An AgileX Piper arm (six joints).
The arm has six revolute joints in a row. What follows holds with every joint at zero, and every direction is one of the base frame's. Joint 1 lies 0.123 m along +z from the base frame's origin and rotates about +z. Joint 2 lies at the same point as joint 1 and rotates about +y. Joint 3 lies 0.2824 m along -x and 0.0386 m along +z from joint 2 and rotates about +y. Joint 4 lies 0.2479 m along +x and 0.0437 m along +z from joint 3 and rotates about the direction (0.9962, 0, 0.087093). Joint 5 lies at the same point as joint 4 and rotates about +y. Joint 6 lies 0.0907 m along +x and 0.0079 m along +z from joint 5 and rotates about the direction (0.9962, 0, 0.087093). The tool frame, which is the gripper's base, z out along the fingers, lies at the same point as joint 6; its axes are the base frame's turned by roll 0, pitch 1.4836 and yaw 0 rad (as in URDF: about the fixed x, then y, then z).
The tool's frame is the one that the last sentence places.
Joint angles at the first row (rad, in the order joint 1, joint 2, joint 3, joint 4, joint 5, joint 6):
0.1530, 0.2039, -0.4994, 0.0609, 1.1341, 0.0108
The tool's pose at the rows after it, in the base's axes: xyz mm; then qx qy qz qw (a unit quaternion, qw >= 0):
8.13 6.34 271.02 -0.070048 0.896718 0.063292 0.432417
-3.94 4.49 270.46 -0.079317 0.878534 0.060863 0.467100
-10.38 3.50 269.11 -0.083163 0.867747 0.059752 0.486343
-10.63 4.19 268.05 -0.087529 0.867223 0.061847 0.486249
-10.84 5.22 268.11 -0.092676 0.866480 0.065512 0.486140
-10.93 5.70 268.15 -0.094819 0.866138 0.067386 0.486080
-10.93 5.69 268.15 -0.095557 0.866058 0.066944 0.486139
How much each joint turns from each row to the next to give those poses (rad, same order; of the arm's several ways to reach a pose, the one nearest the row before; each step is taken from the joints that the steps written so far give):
0.0000, -0.0874, 0.0000, -0.0001, 0.0041, -0.0124
0.0000, -0.0823, 0.0018, 0.0001, 0.0039, -0.0213
-0.0001, -0.0471, 0.0038, 0.0000, 0.0000, -0.0095
0.0001, -0.0038, 0.0039, 0.0087, 0.0000, -0.0092
-0.0001, 0.0000, 0.0000, 0.0127, 0.0000, -0.0108
0.0000, 0.0000, 0.0000, 0.0059, 0.0000, -0.0044
0.0001, 0.0000, 0.0000, -0.0001, 0.0000, -0.0017

